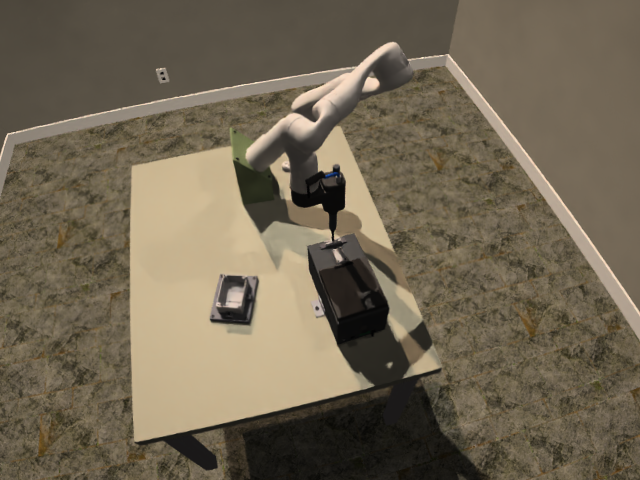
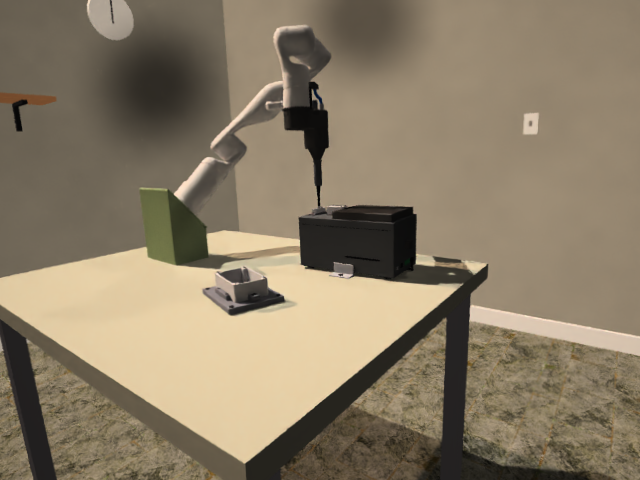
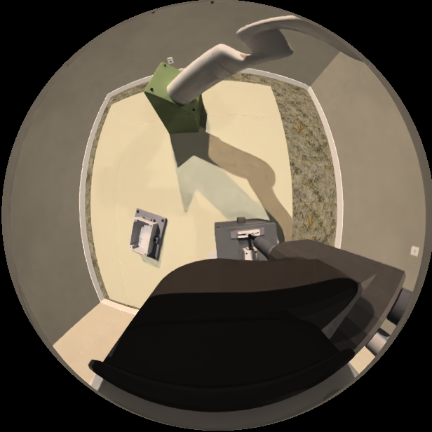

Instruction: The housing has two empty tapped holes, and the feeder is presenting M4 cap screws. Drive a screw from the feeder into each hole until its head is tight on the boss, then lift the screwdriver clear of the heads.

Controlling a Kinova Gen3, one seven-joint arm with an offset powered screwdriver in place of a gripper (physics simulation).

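Observation:
My screwdriver [image 1: 333, 239] [image 2: 318, 206] [image 3: 250, 235] points straight down, with its bit tip at the pale presenting block on top of the black feeder [image 1: 318, 258] [image 2: 346, 242] [image 3: 225, 231]. Whether the tip touches a screw or carries one is too small to tell. The light grey open-topped housing [image 1: 232, 311] [image 2: 225, 286] [image 3: 153, 234] sits on a dark base plate [image 1: 215, 317] [image 2: 230, 308] [image 3: 159, 219] on the table, apart from the feeder. The tapped holes cannot be made out clearly.
A green wedge mount [image 1: 255, 186] [image 2: 157, 222] [image 3: 175, 115] carries the arm at the back of the table [image 1: 180, 372] [image 2: 232, 382] [image 3: 115, 150]. A small pale bracket [image 1: 317, 308] [image 2: 342, 270] stands at the feeder's side. The feeder's raised dark lid [image 1: 346, 289] [image 2: 372, 212] lies beyond the presenting block.

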